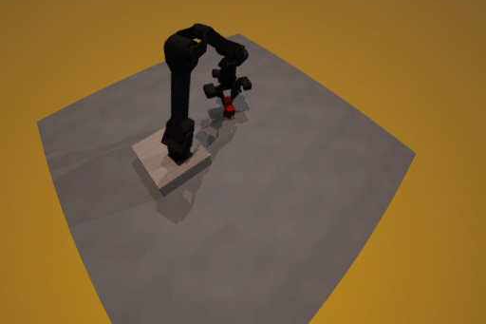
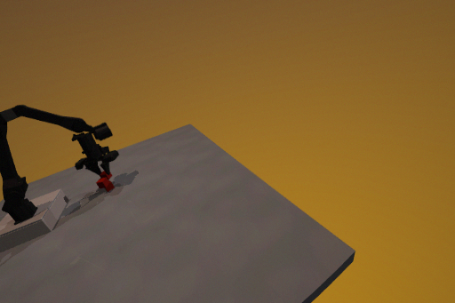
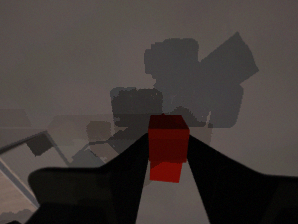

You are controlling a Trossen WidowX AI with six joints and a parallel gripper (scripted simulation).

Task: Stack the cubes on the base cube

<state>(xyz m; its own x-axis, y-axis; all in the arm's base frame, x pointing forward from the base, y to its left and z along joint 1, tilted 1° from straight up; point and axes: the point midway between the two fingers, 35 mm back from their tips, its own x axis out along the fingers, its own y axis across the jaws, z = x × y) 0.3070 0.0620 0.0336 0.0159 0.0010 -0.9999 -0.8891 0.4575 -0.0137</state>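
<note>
My gripper tip is 2 cm past the red cube, 3 cm to the left of it and 1 cm above it.
</note>
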